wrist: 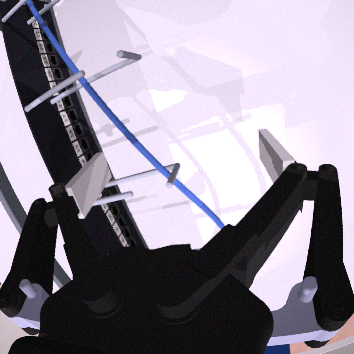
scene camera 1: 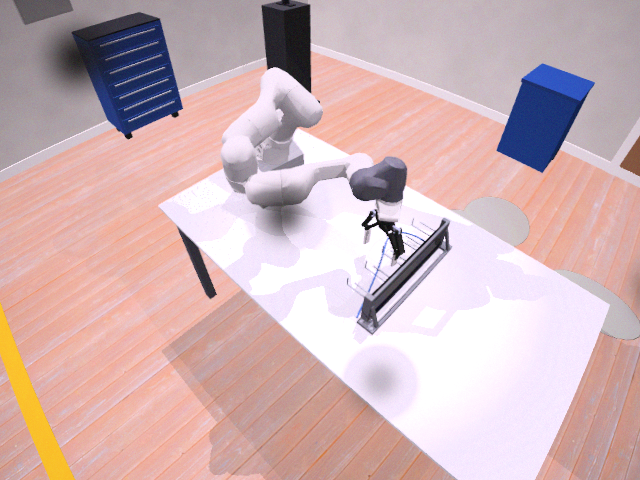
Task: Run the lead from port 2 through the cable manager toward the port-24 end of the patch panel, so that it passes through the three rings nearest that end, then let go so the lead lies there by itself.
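Observation:
The blue lead (scene camera 1: 382, 256) (wrist: 132, 140) runs along the ringed side of the dark patch panel (scene camera 1: 403, 268) (wrist: 37, 125). In the wrist view it goes from the top left past a wire ring (wrist: 110, 70), then across the outer end of a lower ring (wrist: 145, 175), and disappears behind the gripper body. Whether it lies inside these rings is hard to tell. In the scene view its loose end reaches past the panel's near end. My gripper (scene camera 1: 381, 248) (wrist: 179, 153) is open above the rings; the lead passes between its spread fingers, ungripped. The port numbers are unreadable.
The panel stands on a white table (scene camera 1: 320, 310), with thin wire rings sticking out toward the arm. One finger is close to the panel's ringed face. A blue drawer cabinet (scene camera 1: 136, 77), a black column (scene camera 1: 286, 46) and a blue cabinet (scene camera 1: 540, 118) stand on the floor beyond.

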